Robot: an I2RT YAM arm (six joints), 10 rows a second.
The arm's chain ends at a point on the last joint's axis. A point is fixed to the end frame.
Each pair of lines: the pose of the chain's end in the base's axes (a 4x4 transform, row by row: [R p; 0 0 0 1], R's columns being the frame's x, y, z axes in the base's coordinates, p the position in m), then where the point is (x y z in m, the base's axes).
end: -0.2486 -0.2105 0.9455 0.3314; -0.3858 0.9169 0.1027 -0.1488; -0.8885 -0.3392 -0.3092 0.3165; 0 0 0 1
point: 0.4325 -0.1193 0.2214
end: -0.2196 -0.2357 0.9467 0.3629; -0.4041 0.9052 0.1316 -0.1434; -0.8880 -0.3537 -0.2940 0.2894; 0 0 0 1
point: 0.4646 -0.1116 0.1957
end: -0.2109 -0.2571 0.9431 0.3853; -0.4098 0.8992 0.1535 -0.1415; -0.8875 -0.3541 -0.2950 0.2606; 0 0 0 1
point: 0.4861 -0.1074 0.1668
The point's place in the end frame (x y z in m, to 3 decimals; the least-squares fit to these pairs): 0.048 0.038 0.128
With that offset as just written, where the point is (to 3 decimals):
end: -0.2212 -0.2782 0.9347 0.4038; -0.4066 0.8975 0.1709 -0.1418; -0.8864 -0.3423 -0.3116 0.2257; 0 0 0 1
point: 0.502 -0.105 0.130
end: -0.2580 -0.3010 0.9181 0.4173; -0.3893 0.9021 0.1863 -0.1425; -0.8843 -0.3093 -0.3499 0.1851; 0 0 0 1
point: 0.511 -0.103 0.086
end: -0.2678 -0.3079 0.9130 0.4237; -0.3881 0.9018 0.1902 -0.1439; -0.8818 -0.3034 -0.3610 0.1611; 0 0 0 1
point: 0.516 -0.104 0.061
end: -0.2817 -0.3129 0.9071 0.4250; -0.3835 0.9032 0.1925 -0.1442; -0.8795 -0.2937 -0.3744 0.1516; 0 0 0 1
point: 0.516 -0.104 0.050
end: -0.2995 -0.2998 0.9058 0.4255; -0.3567 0.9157 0.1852 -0.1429; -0.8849 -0.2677 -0.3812 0.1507; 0 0 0 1
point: 0.516 -0.102 0.049
